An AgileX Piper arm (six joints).
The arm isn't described. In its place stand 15 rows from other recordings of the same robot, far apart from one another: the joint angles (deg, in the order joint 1, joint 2, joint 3, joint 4, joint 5, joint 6), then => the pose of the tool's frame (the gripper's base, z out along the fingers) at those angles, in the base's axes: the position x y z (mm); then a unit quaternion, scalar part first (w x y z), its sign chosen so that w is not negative.
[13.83 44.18 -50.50 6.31 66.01 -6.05] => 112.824, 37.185, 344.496, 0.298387, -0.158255, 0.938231, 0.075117
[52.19 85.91 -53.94 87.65 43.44 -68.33] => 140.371, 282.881, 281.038, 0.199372, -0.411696, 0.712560, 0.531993
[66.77 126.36 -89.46 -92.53 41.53 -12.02] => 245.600, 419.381, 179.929, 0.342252, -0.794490, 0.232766, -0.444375
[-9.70 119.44 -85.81 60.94 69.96 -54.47] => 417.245, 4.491, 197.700, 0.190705, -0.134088, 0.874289, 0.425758
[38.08 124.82 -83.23 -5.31 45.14 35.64] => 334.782, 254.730, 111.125, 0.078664, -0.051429, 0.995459, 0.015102
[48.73 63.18 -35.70 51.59 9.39 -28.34] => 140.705, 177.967, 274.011, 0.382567, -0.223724, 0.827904, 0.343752
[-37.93 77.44 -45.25 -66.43 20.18 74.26] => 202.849, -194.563, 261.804, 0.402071, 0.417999, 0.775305, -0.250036
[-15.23 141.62 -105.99 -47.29 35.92 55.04] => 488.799, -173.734, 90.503, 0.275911, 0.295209, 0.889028, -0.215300
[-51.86 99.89 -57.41 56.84 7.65 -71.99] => 234.283, -281.942, 199.286, 0.368442, 0.263413, 0.872389, -0.183850
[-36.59 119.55 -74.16 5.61 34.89 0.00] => 325.300, -235.164, 116.047, 0.131781, 0.345345, 0.929134, -0.008916
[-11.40 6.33 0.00 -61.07 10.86 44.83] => 59.697, -27.345, 198.288, 0.629608, 0.026408, 0.745848, -0.215886
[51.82 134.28 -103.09 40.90 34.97 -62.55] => 287.802, 421.239, 138.975, 0.257083, -0.639407, 0.682918, 0.242259
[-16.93 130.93 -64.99 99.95 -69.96 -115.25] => 317.408, -184.636, 68.111, 0.046380, -0.153271, -0.815905, 0.555569
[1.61 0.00 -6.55 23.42 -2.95 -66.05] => 47.087, -0.539, 255.747, 0.737028, -0.223815, 0.571686, -0.282618
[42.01 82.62 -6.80 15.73 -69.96 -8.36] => 159.003, 112.025, 175.985, 0.682383, -0.188442, 0.691234, 0.145047
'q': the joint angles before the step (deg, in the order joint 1, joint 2, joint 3, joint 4, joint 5, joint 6). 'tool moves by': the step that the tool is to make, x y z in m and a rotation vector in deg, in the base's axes. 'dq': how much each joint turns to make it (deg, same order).
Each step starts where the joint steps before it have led.
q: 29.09, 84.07, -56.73, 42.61, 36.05, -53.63
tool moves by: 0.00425, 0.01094, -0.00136, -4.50, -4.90, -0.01
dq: 3.28, 1.39, -1.52, -9.49, -4.76, 5.81
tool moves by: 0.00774, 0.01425, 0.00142, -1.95, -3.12, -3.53
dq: 3.28, 2.18, -2.63, -11.85, -4.42, 12.89
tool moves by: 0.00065, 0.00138, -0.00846, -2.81, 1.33, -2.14
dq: 1.00, 1.12, 0.00, -7.59, 0.50, 8.33
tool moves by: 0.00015, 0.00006, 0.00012, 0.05, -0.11, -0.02
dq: 0.00, 0.00, 0.00, -0.02, -0.12, 0.00
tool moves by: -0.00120, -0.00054, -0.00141, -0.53, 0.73, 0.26
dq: 0.00, 0.00, 0.12, 0.00, 0.82, -0.11
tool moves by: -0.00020, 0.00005, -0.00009, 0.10, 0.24, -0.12
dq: 0.00, 0.00, 0.00, 0.15, 0.12, 0.12
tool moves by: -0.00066, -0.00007, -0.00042, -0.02, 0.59, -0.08
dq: 0.00, 0.00, 0.00, 0.23, 0.49, 0.13
